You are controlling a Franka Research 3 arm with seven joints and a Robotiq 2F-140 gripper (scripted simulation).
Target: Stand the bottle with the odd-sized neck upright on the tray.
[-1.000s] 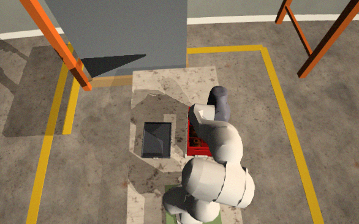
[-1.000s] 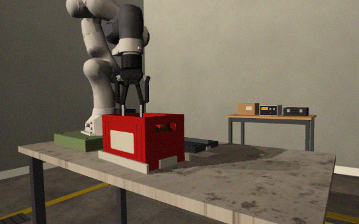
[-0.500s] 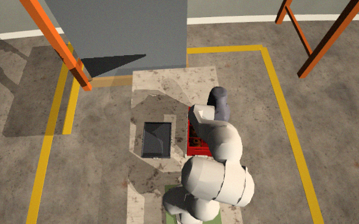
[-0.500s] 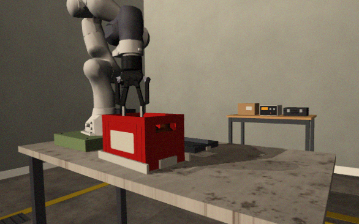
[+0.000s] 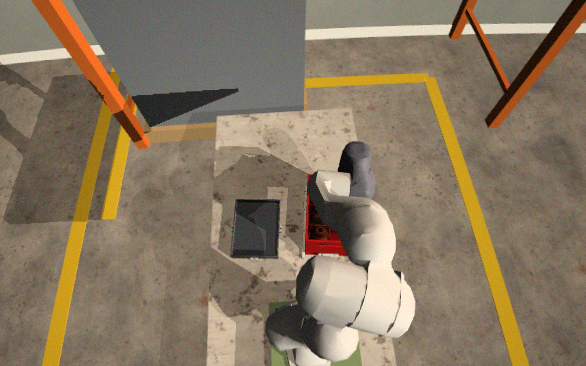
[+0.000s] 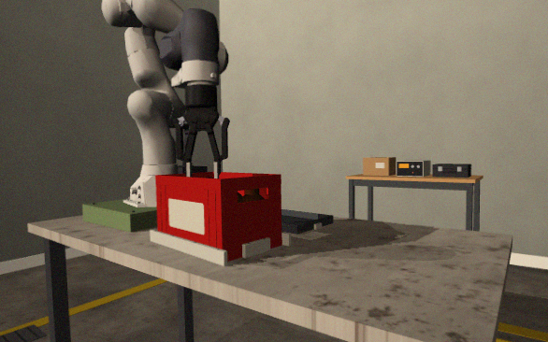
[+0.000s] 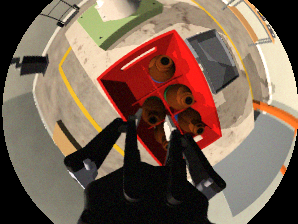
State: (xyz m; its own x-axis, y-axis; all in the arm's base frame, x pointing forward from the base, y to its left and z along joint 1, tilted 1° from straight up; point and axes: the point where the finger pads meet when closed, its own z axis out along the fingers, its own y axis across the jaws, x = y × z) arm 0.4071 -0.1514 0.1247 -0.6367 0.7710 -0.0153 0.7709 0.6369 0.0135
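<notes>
The brown bottle lies 90 mm below my hand. From my hand the other things lie so: dark tray (10 mm behind, 340 mm to the left, 160 mm below); red crate (40 mm to the left, 90 mm below).
</notes>
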